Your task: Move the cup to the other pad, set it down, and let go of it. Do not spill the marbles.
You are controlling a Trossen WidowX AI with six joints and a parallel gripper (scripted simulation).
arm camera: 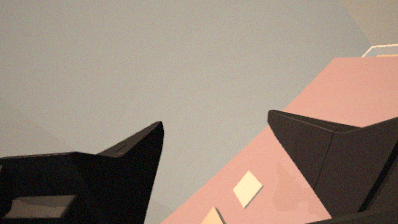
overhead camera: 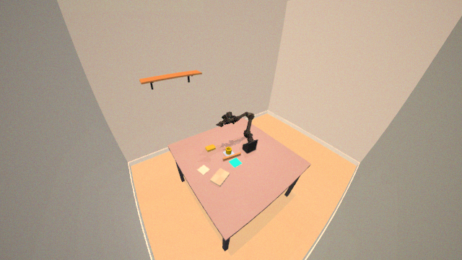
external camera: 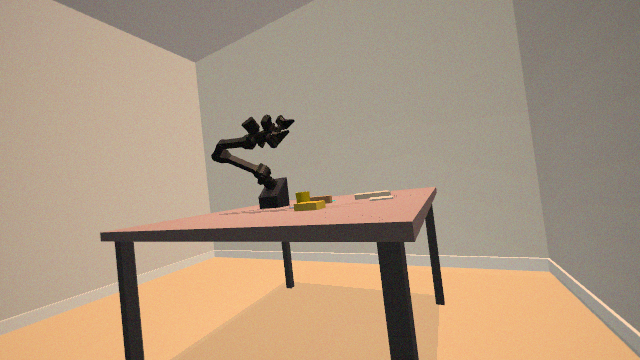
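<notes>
Right now the yellow cup is 70 mm behind my gripper tip, 130 mm to the left of it and 340 mm below it. From my gripper tip the other things lie so: pale blue pad (70 mm behind, 140 mm to the left, 380 mm below); then small marble (60 mm behind, 120 mm to the left, 360 mm below); then orange wooden bar (60 mm behind, 220 mm to the left, 370 mm below).
</notes>
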